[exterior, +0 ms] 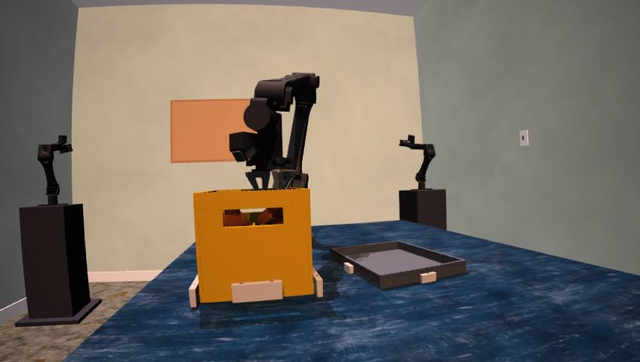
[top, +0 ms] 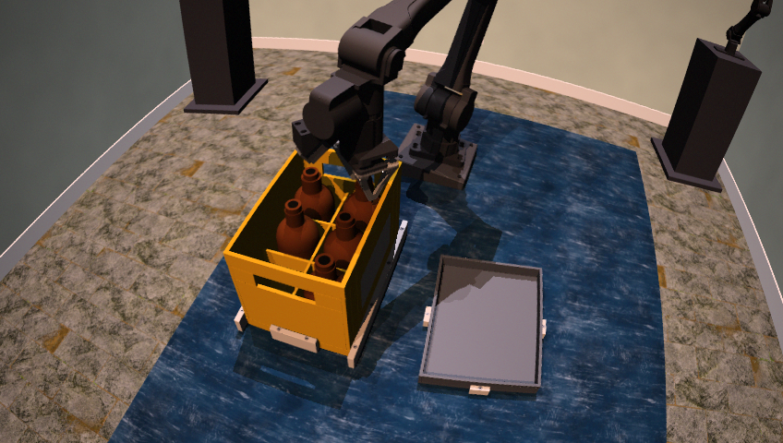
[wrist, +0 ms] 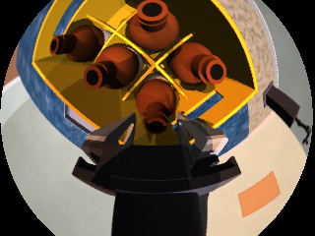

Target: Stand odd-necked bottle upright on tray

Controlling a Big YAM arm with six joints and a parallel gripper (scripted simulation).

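My gripper is now 90 mm short of the orange crate, 50 mm to the left of it and 70 mm above it. Round my hand: dark grey tray (130 mm ahead, 230 mm to the left, 140 mm below).
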